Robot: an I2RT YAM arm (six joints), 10 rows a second.
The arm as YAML. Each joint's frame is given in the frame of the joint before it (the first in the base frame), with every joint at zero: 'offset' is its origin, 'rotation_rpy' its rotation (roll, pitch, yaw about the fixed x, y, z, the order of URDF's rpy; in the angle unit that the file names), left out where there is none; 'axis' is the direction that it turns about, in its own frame. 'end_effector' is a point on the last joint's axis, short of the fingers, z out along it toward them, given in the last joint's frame.
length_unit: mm
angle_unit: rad
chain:
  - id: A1
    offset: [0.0, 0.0, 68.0]
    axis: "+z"
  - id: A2
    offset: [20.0, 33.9, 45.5]
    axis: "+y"
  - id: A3
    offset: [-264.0, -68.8, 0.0]
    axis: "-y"
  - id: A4
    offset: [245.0, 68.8, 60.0]
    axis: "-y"
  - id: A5
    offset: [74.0, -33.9, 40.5]
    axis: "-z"
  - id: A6
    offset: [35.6, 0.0, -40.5]
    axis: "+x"
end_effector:
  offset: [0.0, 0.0, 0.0]
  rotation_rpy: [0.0, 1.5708, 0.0]
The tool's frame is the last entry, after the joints.
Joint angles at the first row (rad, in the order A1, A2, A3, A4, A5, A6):
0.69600 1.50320 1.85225 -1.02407 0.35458 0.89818
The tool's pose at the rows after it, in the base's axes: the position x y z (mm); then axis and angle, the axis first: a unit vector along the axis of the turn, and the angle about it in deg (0 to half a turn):
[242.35 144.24 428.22 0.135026 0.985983 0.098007 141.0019]
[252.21 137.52 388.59 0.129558 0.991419 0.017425 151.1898]
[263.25 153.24 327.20 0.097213 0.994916 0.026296 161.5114]
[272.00 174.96 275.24 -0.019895 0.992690 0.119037 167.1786]
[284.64 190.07 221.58 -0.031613 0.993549 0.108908 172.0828]
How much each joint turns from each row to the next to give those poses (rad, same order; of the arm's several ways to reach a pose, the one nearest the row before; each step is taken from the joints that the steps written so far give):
-0.12436 0.00571 -0.01031 -0.22087 -0.07553 -0.15030
-0.03889 0.04274 -0.08087 -0.10681 -0.00495 -0.01524
0.01180 0.04499 -0.18734 0.09576 -0.12475 -0.01528
0.01756 0.03934 -0.16855 0.23155 -0.23575 -0.18158
0.01487 0.12092 -0.06753 0.10529 -0.02709 -0.00916

